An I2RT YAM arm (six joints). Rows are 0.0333 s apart.
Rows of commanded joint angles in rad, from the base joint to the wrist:
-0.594 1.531 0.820 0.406 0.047 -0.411
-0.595 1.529 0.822 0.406 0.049 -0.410
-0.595 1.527 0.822 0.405 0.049 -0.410
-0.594 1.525 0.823 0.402 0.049 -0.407
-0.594 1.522 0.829 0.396 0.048 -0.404
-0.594 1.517 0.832 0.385 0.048 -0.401
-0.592 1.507 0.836 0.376 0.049 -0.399
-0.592 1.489 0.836 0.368 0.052 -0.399
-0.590 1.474 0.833 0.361 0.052 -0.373
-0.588 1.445 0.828 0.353 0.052 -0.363
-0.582 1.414 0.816 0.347 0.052 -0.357
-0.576 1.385 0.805 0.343 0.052 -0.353
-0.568 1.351 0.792 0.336 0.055 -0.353
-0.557 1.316 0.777 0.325 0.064 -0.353
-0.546 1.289 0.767 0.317 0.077 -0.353
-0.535 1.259 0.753 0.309 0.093 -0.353
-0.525 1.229 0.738 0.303 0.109 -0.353
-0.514 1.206 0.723 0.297 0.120 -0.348
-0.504 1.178 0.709 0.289 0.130 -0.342
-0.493 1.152 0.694 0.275 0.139 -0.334
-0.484 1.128 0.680 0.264 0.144 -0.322
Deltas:
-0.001 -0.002 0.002 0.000 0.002 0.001
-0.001 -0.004 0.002 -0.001 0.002 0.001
0.000 -0.006 0.003 -0.004 0.002 0.004
0.000 -0.009 0.009 -0.010 0.001 0.007
0.000 -0.014 0.012 -0.021 0.001 0.010
0.002 -0.024 0.016 -0.030 0.002 0.012
0.002 -0.042 0.016 -0.038 0.005 0.012
0.004 -0.057 0.013 -0.045 0.005 0.038
0.006 -0.086 0.008 -0.053 0.005 0.048
0.012 -0.117 -0.004 -0.059 0.005 0.054
0.018 -0.146 -0.015 -0.063 0.005 0.058
0.026 -0.180 -0.028 -0.070 0.008 0.058
0.037 -0.215 -0.043 -0.081 0.017 0.058
0.048 -0.242 -0.053 -0.089 0.030 0.058
0.059 -0.272 -0.067 -0.097 0.046 0.058
0.069 -0.302 -0.082 -0.103 0.062 0.058
0.080 -0.325 -0.097 -0.109 0.073 0.063
0.090 -0.353 -0.111 -0.117 0.083 0.069
0.101 -0.379 -0.126 -0.131 0.092 0.077
0.110 -0.403 -0.140 -0.142 0.097 0.089

